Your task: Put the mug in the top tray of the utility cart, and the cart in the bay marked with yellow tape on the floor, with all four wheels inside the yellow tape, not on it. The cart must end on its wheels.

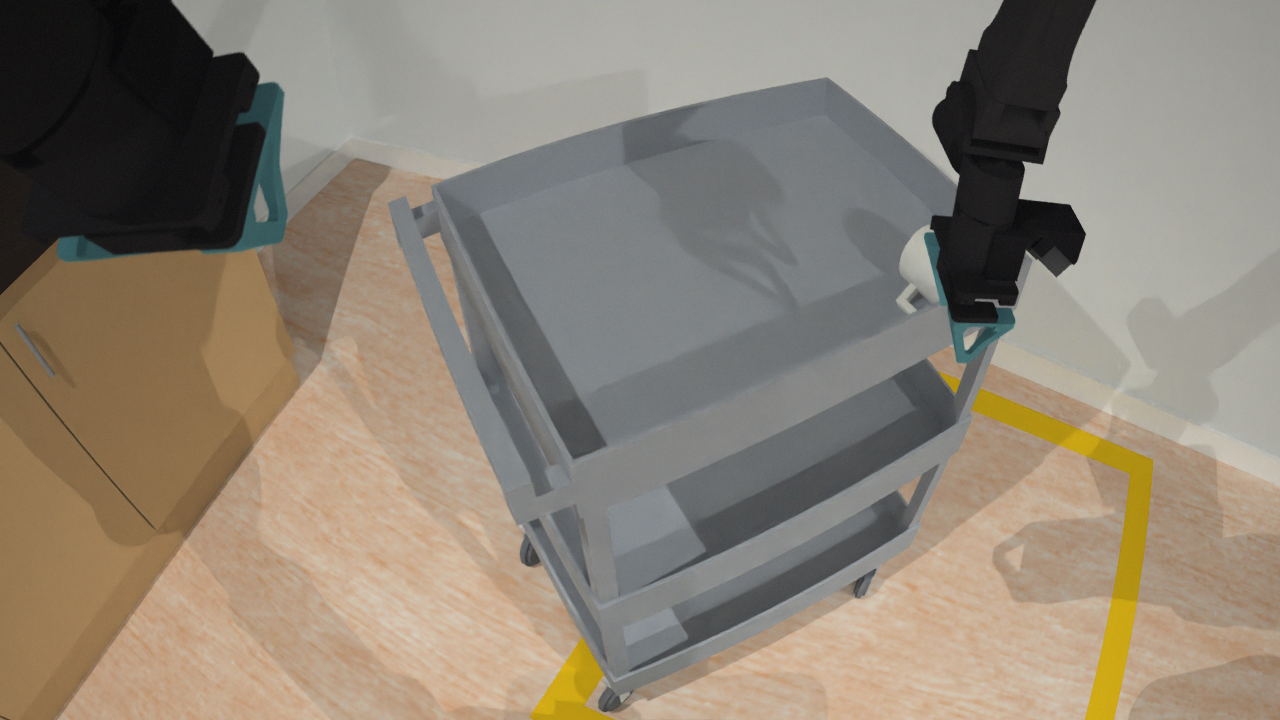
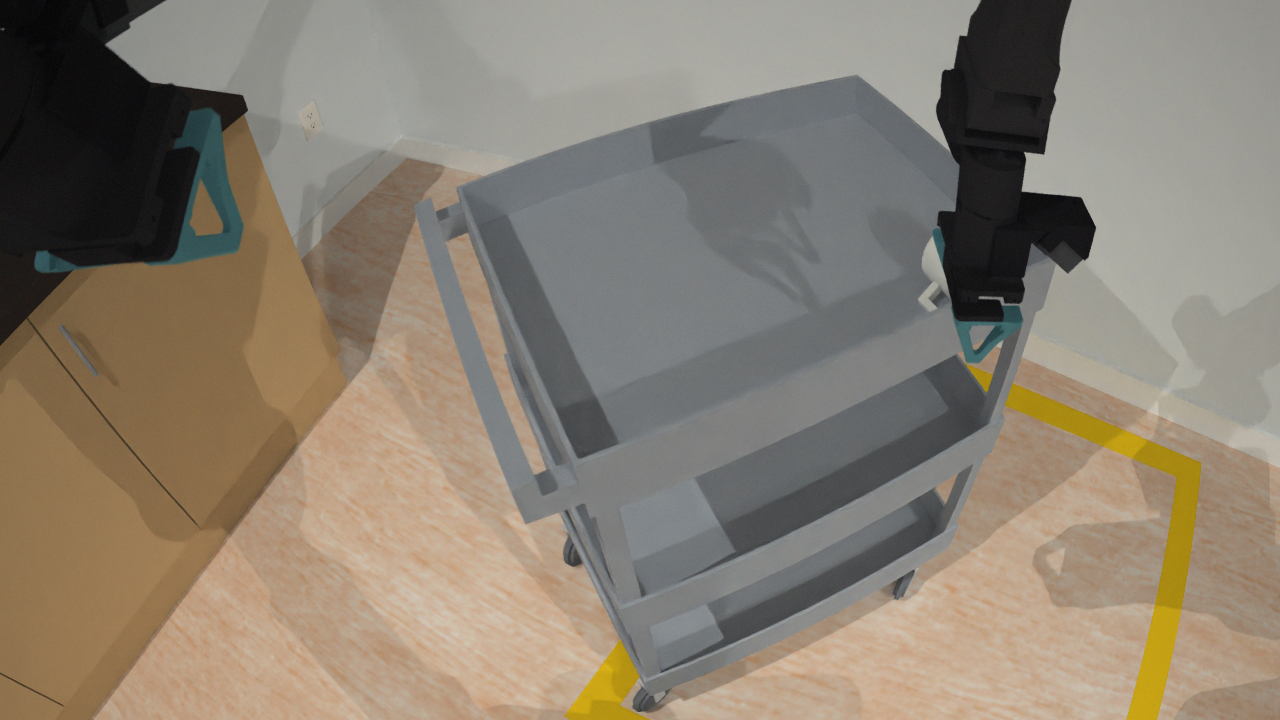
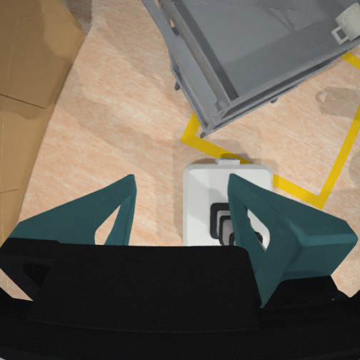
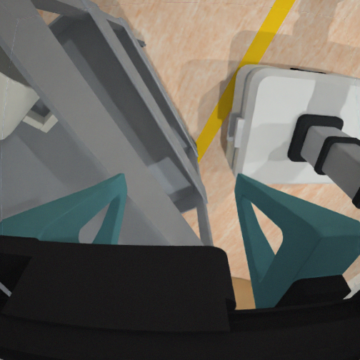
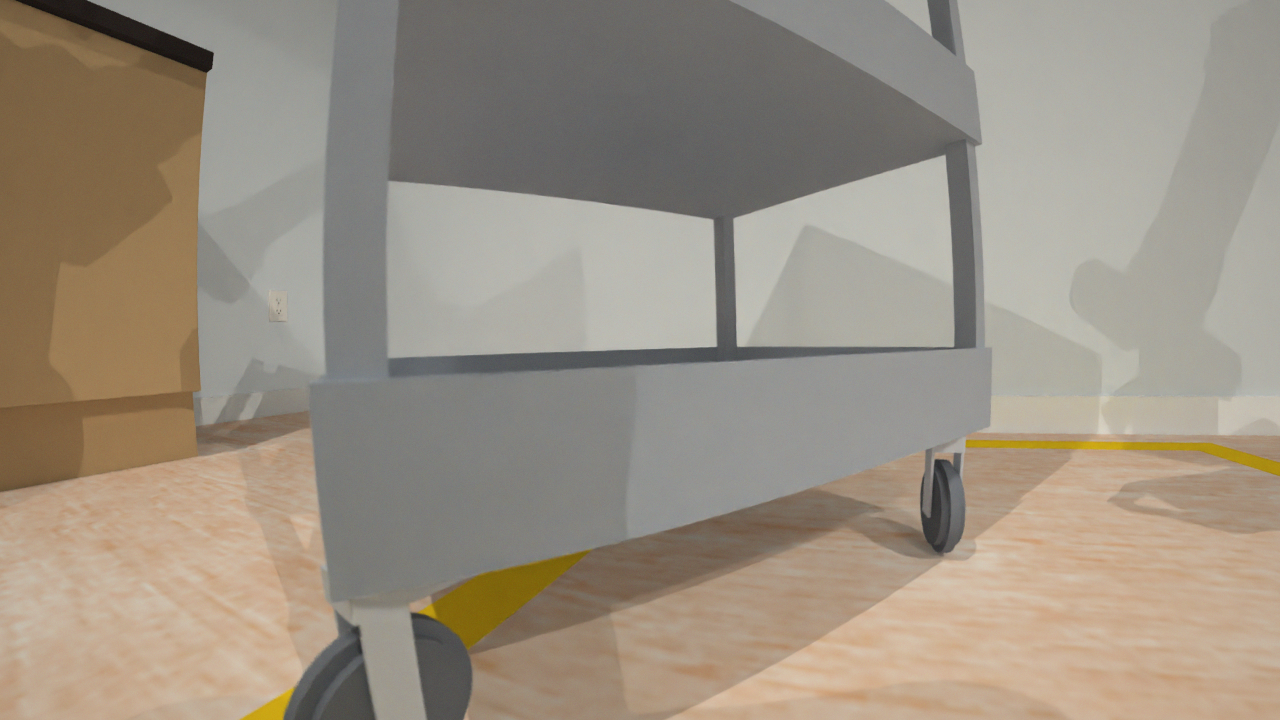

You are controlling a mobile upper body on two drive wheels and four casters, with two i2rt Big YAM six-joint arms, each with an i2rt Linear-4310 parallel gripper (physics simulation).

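The white mug (image 1: 915, 260) (image 2: 930, 259) (image 3: 350, 22) (image 4: 12, 105) is in the cart's top tray, at the right end by the near side wall. The grey cart (image 1: 760, 402) (image 2: 778, 402) (image 5: 671, 429) stands on its wheels across the yellow tape (image 1: 1127, 573) (image 2: 1172, 573) (image 3: 340, 162) (image 4: 270, 30). Its near left wheel (image 1: 611, 698) (image 5: 447, 667) is close beside the tape corner; its far left wheel (image 1: 529, 549) is outside. My right gripper (image 1: 950, 304) (image 4: 180, 181) is open and empty, its fingers either side of the near wall. My left gripper (image 3: 181, 181) is open and empty, left of the cart.
A wooden cabinet (image 1: 152, 402) (image 2: 179, 385) (image 5: 98, 223) stands left of the cart. A wall (image 1: 1190, 179) (image 5: 1029, 223) runs behind the cart and bay. My white base (image 3: 202, 185) (image 4: 275, 100) is close to the cart's near side, over the tape's near line.
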